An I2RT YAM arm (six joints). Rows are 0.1 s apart.
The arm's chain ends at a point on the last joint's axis. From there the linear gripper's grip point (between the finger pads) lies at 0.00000 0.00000 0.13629 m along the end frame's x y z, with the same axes.
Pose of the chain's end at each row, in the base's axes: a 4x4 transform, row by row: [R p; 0 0 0 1], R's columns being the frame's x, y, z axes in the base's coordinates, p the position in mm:
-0.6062 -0.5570 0.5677 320.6; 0.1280 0.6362 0.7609 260.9; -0.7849 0.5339 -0.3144 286.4; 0 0 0 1
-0.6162 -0.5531 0.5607 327.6; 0.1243 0.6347 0.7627 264.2; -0.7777 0.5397 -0.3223 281.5; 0 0 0 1
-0.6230 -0.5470 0.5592 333.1; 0.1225 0.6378 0.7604 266.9; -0.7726 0.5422 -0.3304 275.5; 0 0 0 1
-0.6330 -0.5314 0.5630 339.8; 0.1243 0.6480 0.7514 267.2; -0.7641 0.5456 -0.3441 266.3; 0 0 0 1
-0.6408 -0.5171 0.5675 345.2; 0.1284 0.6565 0.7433 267.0; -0.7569 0.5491 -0.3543 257.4; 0 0 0 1
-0.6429 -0.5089 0.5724 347.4; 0.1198 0.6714 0.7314 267.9; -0.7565 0.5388 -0.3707 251.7; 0 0 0 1
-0.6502 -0.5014 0.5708 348.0; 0.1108 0.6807 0.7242 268.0; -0.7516 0.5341 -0.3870 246.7; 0 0 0 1
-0.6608 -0.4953 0.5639 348.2; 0.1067 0.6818 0.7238 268.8; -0.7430 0.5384 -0.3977 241.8; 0 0 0 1
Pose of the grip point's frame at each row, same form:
-0.6062 -0.5570 0.5677 398.0; 0.1280 0.6362 0.7609 364.6; -0.7849 0.5339 -0.3144 243.6; 0 0 0 1
-0.6162 -0.5531 0.5607 404.0; 0.1243 0.6347 0.7627 368.1; -0.7777 0.5397 -0.3223 237.6; 0 0 0 1
-0.6230 -0.5470 0.5592 409.3; 0.1225 0.6378 0.7604 370.5; -0.7726 0.5422 -0.3304 230.5; 0 0 0 1
-0.6330 -0.5314 0.5630 416.5; 0.1243 0.6480 0.7514 369.6; -0.7641 0.5456 -0.3441 219.4; 0 0 0 1
-0.6408 -0.5171 0.5675 422.5; 0.1284 0.6565 0.7433 368.3; -0.7569 0.5491 -0.3543 209.1; 0 0 0 1
-0.6429 -0.5089 0.5724 425.4; 0.1198 0.6714 0.7314 367.6; -0.7565 0.5388 -0.3707 201.2; 0 0 0 1
-0.6502 -0.5014 0.5708 425.8; 0.1108 0.6807 0.7242 366.7; -0.7516 0.5341 -0.3870 194.0; 0 0 0 1
-0.6608 -0.4953 0.5639 425.1; 0.1067 0.6818 0.7238 367.4; -0.7430 0.5384 -0.3977 187.6; 0 0 0 1

